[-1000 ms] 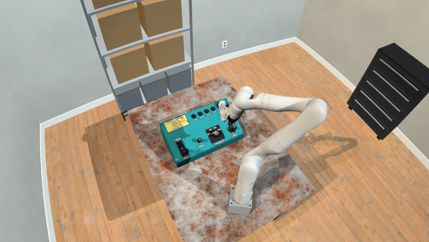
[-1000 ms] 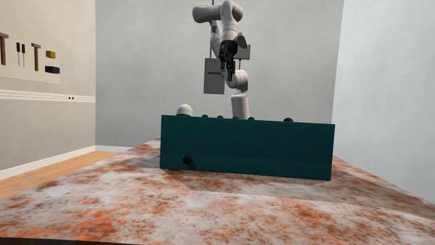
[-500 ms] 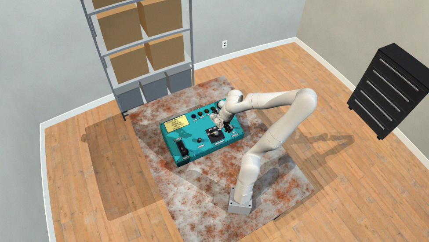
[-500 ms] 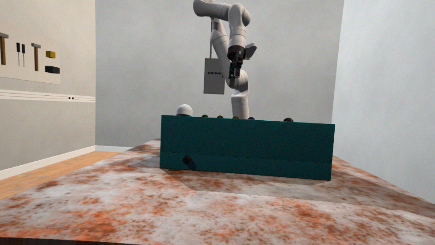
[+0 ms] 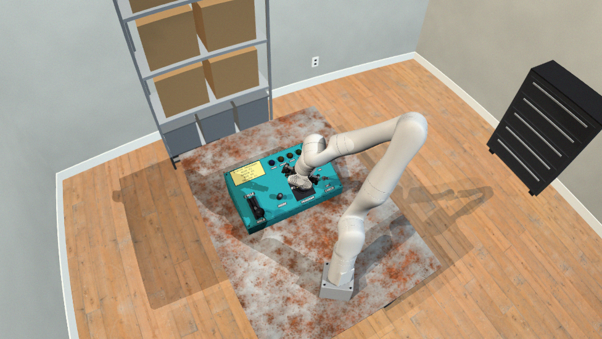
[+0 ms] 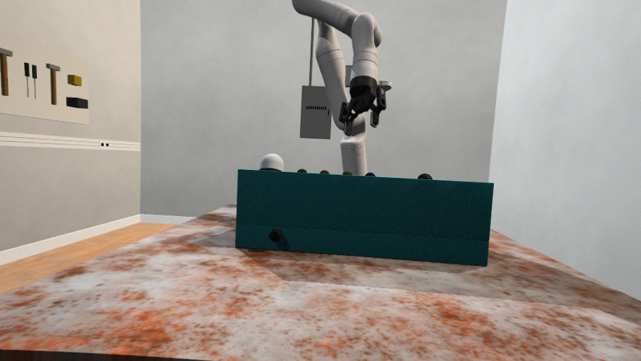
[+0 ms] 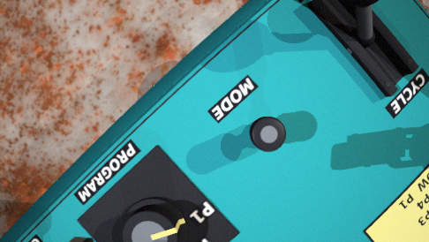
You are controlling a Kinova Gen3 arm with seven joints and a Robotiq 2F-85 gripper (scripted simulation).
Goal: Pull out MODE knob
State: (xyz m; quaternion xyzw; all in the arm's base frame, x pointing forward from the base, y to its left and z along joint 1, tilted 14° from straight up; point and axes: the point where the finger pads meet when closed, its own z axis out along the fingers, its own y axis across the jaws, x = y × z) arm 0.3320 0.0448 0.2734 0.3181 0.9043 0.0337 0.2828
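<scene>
My gripper is now 180 mm above the mode knob, 60 mm to the right of it and 60 mm short of it. From my hand the other things lie so: program dial 180 mm below, 70 mm ahead, 50 mm to the right; then hold lever 180 mm to the left, 160 mm below, 30 mm ahead; then check switch 180 mm to the right, 170 mm below, 70 mm ahead.
</scene>
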